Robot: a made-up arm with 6 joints. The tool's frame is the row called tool. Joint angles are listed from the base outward. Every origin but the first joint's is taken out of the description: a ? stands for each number. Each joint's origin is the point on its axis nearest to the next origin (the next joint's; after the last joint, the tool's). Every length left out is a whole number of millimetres.
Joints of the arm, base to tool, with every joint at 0 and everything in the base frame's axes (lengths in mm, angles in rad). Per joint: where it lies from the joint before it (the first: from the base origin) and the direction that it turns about. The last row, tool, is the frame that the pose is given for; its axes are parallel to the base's.
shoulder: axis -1 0 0 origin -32 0 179
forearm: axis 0 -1 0 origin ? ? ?
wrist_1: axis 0 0 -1 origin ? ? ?
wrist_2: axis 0 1 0 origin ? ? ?
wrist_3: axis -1 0 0 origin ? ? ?
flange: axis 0 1 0 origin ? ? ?
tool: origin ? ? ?
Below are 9 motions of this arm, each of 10 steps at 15 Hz.
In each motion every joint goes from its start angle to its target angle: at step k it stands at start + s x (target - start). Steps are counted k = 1, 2, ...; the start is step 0. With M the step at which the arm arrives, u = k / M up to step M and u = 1 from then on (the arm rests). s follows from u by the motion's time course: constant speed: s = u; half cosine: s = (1 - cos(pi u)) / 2; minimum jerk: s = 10 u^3 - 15 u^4 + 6 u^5.
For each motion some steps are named. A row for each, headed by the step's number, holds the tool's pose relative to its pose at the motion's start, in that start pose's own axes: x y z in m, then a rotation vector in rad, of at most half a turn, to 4 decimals.
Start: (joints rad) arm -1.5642 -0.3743 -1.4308 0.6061 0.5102 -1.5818
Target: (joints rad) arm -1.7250 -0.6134 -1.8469 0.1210 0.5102 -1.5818
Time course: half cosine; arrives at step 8
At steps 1, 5, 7, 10:
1: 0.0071 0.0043 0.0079 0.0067 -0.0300 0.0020
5: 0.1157 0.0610 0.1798 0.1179 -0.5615 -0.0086
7: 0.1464 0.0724 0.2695 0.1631 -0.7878 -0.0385
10: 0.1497 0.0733 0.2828 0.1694 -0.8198 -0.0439

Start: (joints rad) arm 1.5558 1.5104 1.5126 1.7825 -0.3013 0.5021
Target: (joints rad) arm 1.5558 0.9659 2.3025 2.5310 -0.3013 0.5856
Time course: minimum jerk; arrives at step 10
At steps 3, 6, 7, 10:
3: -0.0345 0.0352 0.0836 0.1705 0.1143 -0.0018
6: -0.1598 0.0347 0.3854 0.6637 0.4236 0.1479
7: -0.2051 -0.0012 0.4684 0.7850 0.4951 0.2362
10: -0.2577 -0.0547 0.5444 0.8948 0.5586 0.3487

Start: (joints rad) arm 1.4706 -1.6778 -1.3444 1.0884 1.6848 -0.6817
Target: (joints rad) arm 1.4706 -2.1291 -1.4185 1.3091 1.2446 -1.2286
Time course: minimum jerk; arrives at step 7
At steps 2, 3, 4, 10:
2: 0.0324 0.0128 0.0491 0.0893 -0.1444 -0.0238
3: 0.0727 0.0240 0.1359 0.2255 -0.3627 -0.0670
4: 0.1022 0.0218 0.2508 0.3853 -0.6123 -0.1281
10: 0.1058 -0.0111 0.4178 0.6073 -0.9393 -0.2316

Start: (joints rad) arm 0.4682 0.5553 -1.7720 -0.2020 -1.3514 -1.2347
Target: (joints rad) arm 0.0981 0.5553 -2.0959 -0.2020 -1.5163 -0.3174
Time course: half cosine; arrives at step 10
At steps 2, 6, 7, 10:
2: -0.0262 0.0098 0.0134 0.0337 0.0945 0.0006
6: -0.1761 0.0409 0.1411 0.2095 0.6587 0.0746
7: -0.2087 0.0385 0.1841 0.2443 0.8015 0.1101
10: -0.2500 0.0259 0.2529 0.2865 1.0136 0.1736

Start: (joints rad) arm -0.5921 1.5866 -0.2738 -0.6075 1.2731 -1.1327
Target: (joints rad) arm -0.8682 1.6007 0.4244 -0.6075 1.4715 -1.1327
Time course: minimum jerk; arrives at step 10
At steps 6, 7, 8, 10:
6: -0.3155 -0.0704 -0.2242 -0.3398 0.5297 0.4097
7: -0.3948 -0.1059 -0.2488 -0.4074 0.6538 0.5040
8: -0.4486 -0.1334 -0.2593 -0.4513 0.7393 0.5684
10: -0.4779 -0.1496 -0.2629 -0.4747 0.7868 0.6038

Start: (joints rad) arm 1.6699 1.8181 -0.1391 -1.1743 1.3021 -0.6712
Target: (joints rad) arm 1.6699 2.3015 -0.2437 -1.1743 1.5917 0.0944
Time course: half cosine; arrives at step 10
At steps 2, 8, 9, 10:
2: -0.0064 -0.0026 -0.0147 -0.0416 0.0519 -0.0211
8: -0.0512 -0.0102 -0.1000 -0.3270 0.5113 -0.3281
9: -0.0534 -0.0082 -0.1047 -0.3441 0.5523 -0.3654
10: -0.0541 -0.0074 -0.1063 -0.3496 0.5664 -0.3786

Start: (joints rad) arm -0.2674 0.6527 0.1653 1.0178 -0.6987 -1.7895
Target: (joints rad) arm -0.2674 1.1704 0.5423 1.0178 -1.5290 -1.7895
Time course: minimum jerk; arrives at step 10
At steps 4, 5, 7, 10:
4: 0.1418 0.0116 -0.0206 0.0120 -0.1321 -0.3959
5: 0.2141 0.0066 -0.0203 0.0379 -0.1901 -0.6306
7: 0.3205 -0.0179 -0.0072 0.1179 -0.2561 -1.0724
10: 0.3580 -0.0328 0.0011 0.1701 -0.2663 -1.2885

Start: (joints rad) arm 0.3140 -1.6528 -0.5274 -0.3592 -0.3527 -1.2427
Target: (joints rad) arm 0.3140 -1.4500 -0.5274 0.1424 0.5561 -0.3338
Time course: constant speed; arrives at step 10
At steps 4, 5, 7, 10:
4: -0.1909 -0.0761 -0.0004 -0.2089 0.4899 0.3487
5: -0.2297 -0.1071 0.0132 -0.2767 0.6097 0.4291
7: -0.2897 -0.1771 0.0552 -0.4319 0.8423 0.5816
10: -0.3284 -0.2853 0.1460 -0.7148 1.1636 0.7881

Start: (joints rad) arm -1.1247 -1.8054 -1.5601 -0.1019 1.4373 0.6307
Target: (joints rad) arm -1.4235 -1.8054 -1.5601 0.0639 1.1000 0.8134
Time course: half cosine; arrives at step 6
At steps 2, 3, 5, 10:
2: -0.0645 -0.0039 -0.0251 0.0285 -0.0154 0.1107
3: -0.1278 -0.0146 -0.0557 0.0461 -0.0255 0.2245
5: -0.2307 -0.0495 -0.1204 0.0501 -0.0305 0.4253
10: -0.2456 -0.0567 -0.1316 0.0477 -0.0299 0.4565

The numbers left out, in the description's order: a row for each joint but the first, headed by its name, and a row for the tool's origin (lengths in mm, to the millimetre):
forearm: 0 76 349
wrist_1: 62 0 -243
wrist_2: 2 280 0
wrist_3: -16 0 -98
flange: 0 190 73
tool: 5 0 -269

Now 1 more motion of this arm.
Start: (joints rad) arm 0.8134 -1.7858 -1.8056 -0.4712 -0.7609 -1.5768
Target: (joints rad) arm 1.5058 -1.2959 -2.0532 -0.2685 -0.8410 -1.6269
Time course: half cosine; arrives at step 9
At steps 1, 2, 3, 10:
1: -0.0020 -0.0115 -0.0077 -0.0070 -0.0008 0.0172
2: -0.0064 -0.0453 -0.0294 -0.0294 -0.0023 0.0664
3: -0.0085 -0.0992 -0.0608 -0.0702 -0.0028 0.1406
10: 0.0779 -0.4179 -0.1686 -0.4437 0.0198 0.5014

